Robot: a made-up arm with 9 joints.
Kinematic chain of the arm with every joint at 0, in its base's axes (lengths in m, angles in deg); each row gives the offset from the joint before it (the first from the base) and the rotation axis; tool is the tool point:
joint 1: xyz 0 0 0.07 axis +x
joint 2: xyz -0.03 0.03 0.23 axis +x
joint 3: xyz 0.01 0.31 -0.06 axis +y
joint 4: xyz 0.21 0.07 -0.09 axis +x
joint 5: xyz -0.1 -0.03 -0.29 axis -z
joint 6: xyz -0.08 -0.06 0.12 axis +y
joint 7: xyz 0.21 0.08 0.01 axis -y
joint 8: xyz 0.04 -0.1 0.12 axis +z
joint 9: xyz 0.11 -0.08 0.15 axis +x
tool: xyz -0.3 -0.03 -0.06
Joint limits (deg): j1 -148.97..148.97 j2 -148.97..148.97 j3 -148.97..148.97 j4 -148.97..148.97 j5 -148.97..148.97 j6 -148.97..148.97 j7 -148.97..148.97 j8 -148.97..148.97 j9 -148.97..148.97
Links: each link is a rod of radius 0.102 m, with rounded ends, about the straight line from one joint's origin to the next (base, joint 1, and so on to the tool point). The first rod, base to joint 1, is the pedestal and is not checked.
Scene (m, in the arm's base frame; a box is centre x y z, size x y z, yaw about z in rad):
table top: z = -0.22
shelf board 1: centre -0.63 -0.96 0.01 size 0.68 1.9 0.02 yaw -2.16
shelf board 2: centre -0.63 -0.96 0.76 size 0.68 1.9 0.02 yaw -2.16
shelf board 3: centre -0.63 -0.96 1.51 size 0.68 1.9 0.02 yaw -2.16
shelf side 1: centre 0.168 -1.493 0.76 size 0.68 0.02 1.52 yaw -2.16
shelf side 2: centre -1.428 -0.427 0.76 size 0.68 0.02 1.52 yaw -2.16
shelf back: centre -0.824 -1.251 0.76 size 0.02 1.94 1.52 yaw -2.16
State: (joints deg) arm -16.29 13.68 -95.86 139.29 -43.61 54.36 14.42 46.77 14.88
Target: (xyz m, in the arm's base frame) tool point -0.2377 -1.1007 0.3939
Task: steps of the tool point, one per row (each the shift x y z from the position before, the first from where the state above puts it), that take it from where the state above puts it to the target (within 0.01 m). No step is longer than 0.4 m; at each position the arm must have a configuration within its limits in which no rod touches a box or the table.
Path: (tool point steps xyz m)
1: 0.0050 -0.2736 0.2344
2: 0.0083 -0.3462 0.0918
3: 0.0114 -0.3443 -0.0667
4: 0.0141 -0.2702 -0.2029
5: 0.0164 -0.1448 -0.2848
6: -0.1476 -0.1460 -0.0311
7: -0.1041 -0.1338 0.0094
8: -0.0221 -0.1299 0.0216

